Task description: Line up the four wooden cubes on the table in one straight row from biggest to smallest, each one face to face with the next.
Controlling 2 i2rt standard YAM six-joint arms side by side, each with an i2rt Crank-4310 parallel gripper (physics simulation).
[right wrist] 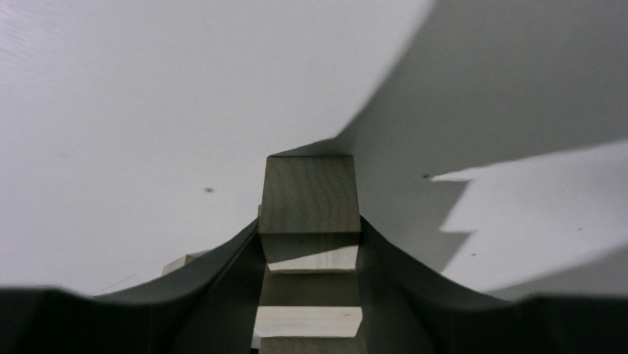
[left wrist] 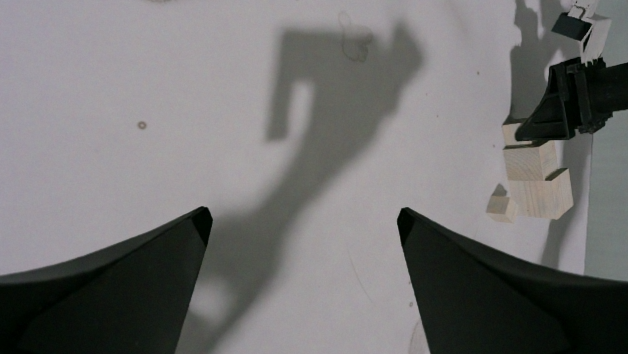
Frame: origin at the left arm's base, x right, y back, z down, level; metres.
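Seen in the pictures: left gripper, between the fingertips: (left wrist: 305, 212); right gripper, between the fingertips: (right wrist: 311, 219) (left wrist: 521, 134).
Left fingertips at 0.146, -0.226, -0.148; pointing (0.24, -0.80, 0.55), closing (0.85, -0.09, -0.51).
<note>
Pixels of each thing's middle, then the offset from my left fingertips to it, as dx, dy, dz. Level surfaces: height alone.
- biggest cube, middle of its body: (right wrist: 316, 314) (left wrist: 540, 192) +0.506, -0.050, +0.117
- second cube, middle of its body: (right wrist: 307, 272) (left wrist: 530, 159) +0.477, -0.100, +0.122
- third cube, middle of its body: (right wrist: 311, 215) (left wrist: 521, 132) +0.460, -0.142, +0.129
- smallest cube, middle of its body: (right wrist: 188, 287) (left wrist: 502, 209) +0.424, -0.016, +0.133
- white table, height of its surface: dz +0.148
The biggest cube (left wrist: 537, 199) and the second cube (left wrist: 525, 163) (right wrist: 309, 321) stand face against face in the left wrist view. The third cube (left wrist: 513, 134) (right wrist: 310, 192) is at the second cube's far side, in line with it, and seems to be at table level; a narrow dark line shows between them. My right gripper (right wrist: 311, 219) is shut on the third cube, with a fingertip on either side. The smallest cube (left wrist: 499, 206) (right wrist: 175, 265) lies apart, beside the biggest, partly hidden by a finger in the right wrist view. My left gripper (left wrist: 305, 212) is open and empty above the table.
The white table (left wrist: 150, 175) (right wrist: 150, 100) has small specks and stains and broad arm shadows. Its edge runs down the right of the left wrist view, close to the biggest cube. The right arm (left wrist: 595, 90) reaches in over this edge.
</note>
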